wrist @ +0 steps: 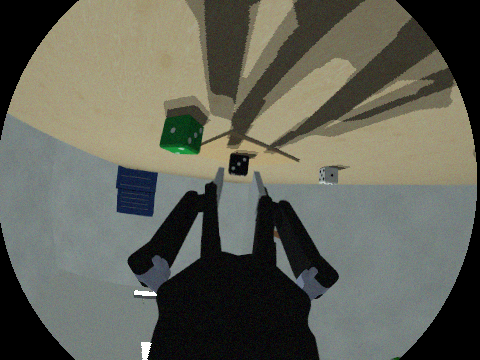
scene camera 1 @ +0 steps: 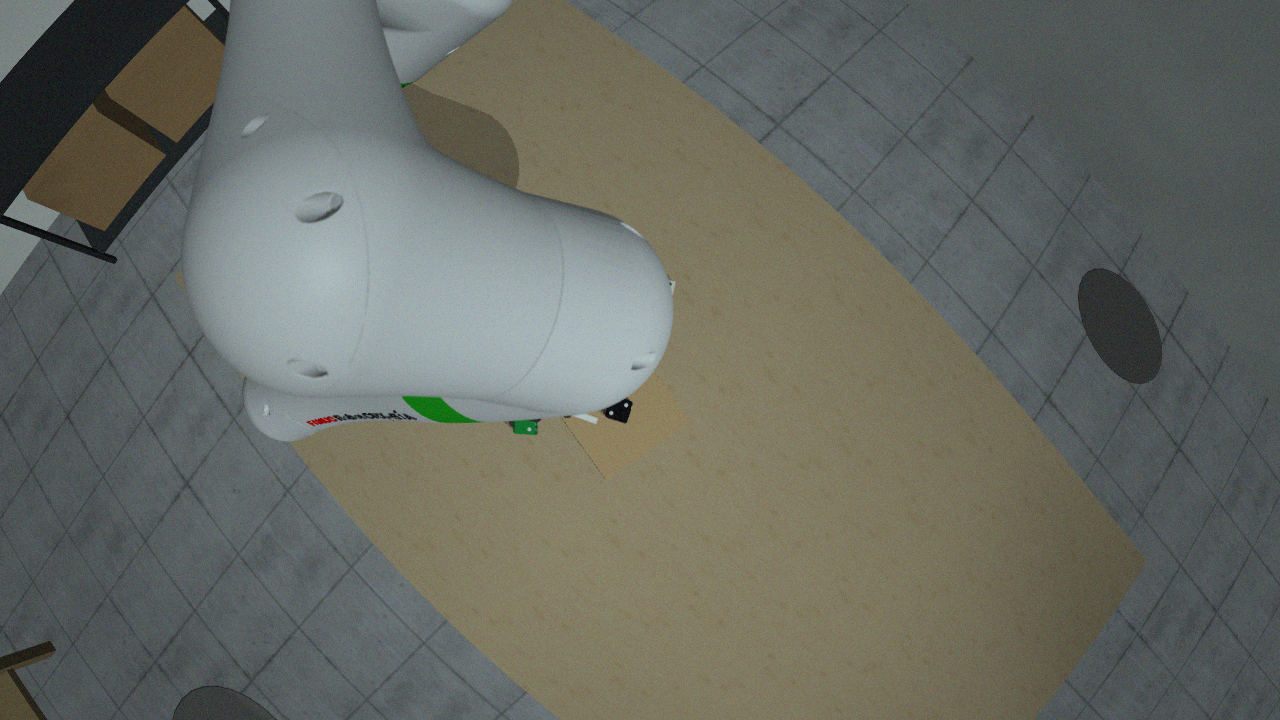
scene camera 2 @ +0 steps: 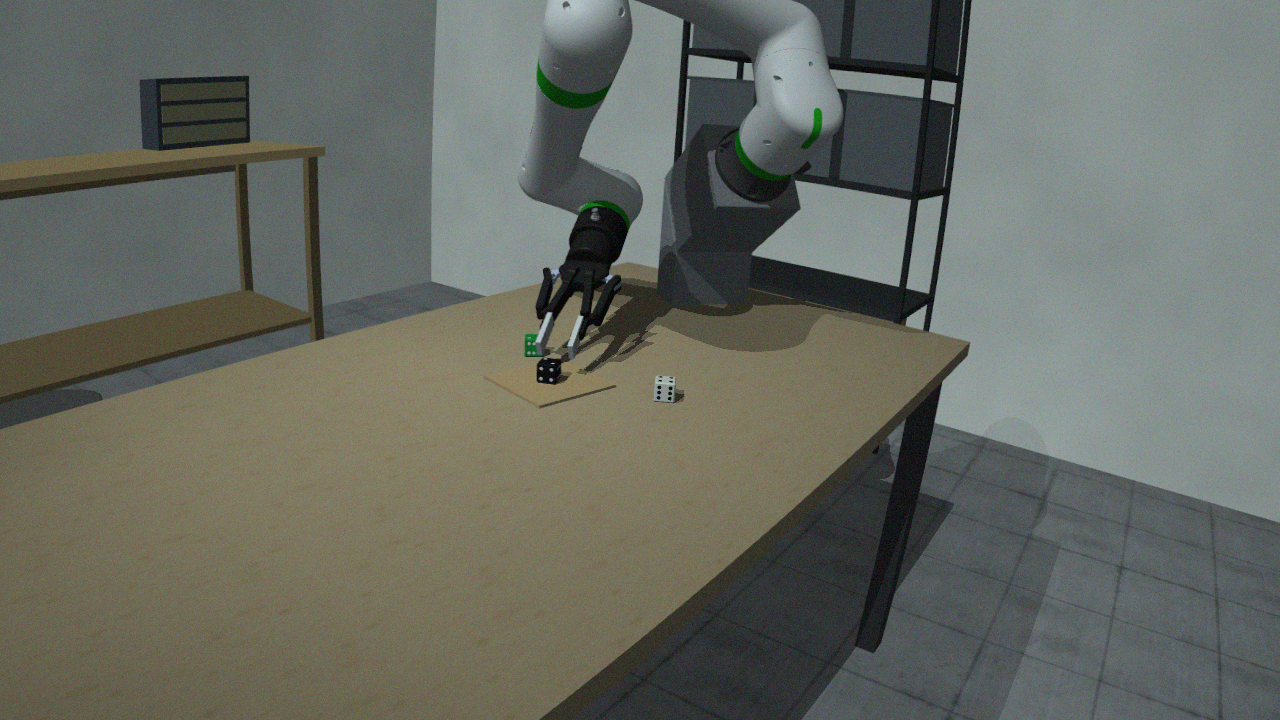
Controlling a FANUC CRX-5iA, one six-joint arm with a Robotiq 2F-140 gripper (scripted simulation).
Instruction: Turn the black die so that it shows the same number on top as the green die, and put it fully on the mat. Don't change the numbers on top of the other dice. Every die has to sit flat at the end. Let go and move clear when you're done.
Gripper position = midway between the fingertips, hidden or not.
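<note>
You can see my gripper (scene camera 2: 554, 350) here, and the wrist view has the gripper (wrist: 238, 177) too. There's a green die (wrist: 183, 134), and there's a tan mat (scene camera 1: 655, 415) as well. I can also see the mat (wrist: 220, 148) in the wrist view, and scene camera 2 shows the mat (scene camera 2: 522, 381) too.
</note>
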